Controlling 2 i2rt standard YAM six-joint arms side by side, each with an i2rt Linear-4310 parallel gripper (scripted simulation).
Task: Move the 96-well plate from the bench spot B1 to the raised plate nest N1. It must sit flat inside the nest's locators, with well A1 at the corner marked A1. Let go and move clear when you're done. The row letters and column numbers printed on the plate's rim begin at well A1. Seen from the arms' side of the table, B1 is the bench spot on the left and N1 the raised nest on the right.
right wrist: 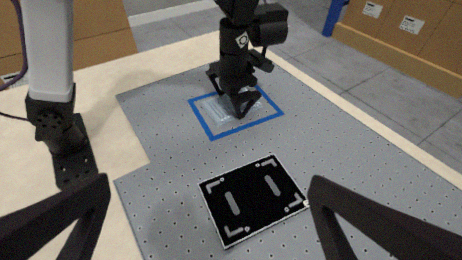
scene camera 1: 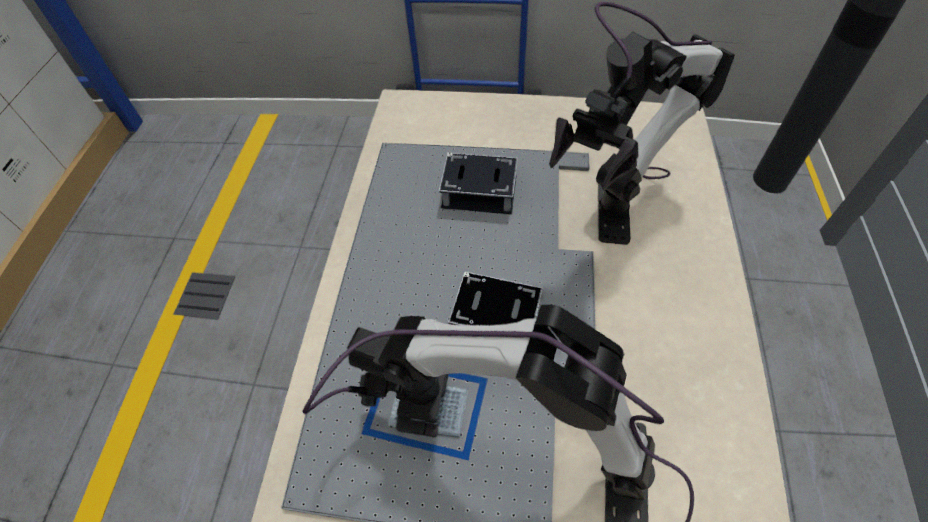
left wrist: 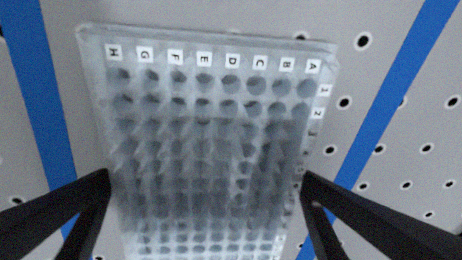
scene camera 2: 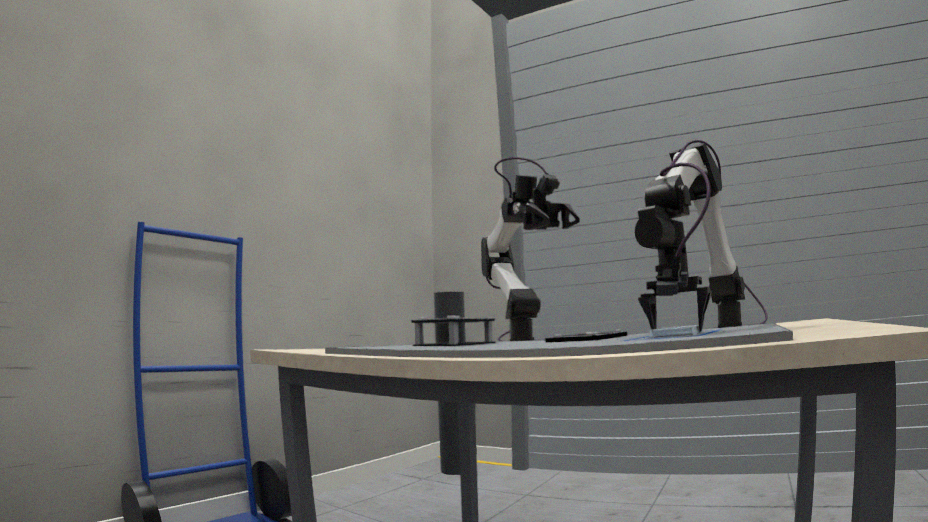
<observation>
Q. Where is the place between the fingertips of the left gripper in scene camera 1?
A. At 429, 407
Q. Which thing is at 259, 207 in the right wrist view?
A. A low black nest.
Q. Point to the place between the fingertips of the left gripper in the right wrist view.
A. At 231, 106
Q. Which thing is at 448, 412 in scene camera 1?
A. A clear 96-well plate.
</observation>
